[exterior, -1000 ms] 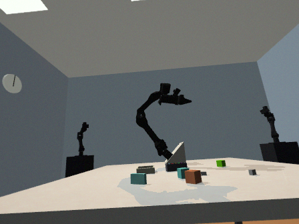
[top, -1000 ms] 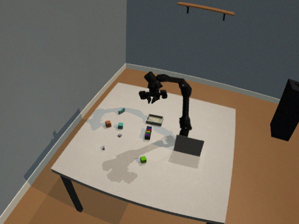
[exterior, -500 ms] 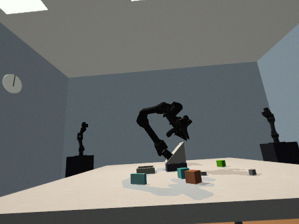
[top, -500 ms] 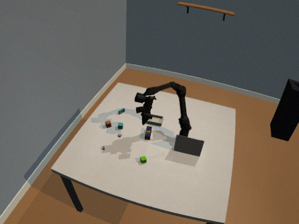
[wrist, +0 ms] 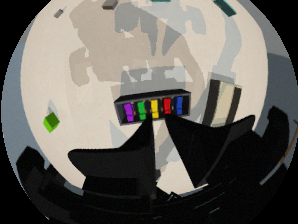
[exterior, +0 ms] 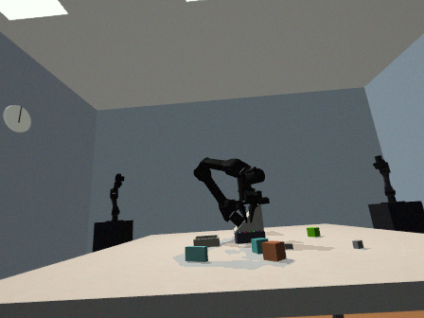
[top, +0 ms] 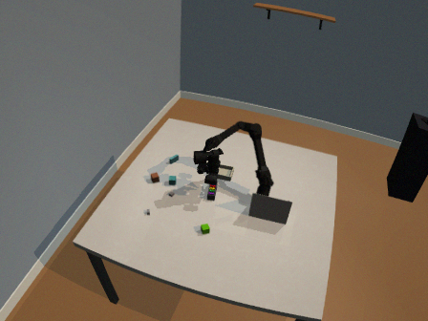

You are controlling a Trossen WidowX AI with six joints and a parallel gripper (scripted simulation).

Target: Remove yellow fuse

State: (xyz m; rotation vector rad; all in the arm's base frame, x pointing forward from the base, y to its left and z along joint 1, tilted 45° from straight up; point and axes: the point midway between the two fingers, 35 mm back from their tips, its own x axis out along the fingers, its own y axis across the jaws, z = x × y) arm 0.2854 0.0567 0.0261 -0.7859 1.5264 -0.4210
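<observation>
Now: the yellow fuse 50 mm below my gripper tip. Also, from my gripper tip: green cube: 280 mm to the left, 70 mm behind, 60 mm below; grey tray: 180 mm to the right, 70 mm below; orange cube: 340 mm ahead, 60 mm below, 30 mm to the left.
</observation>
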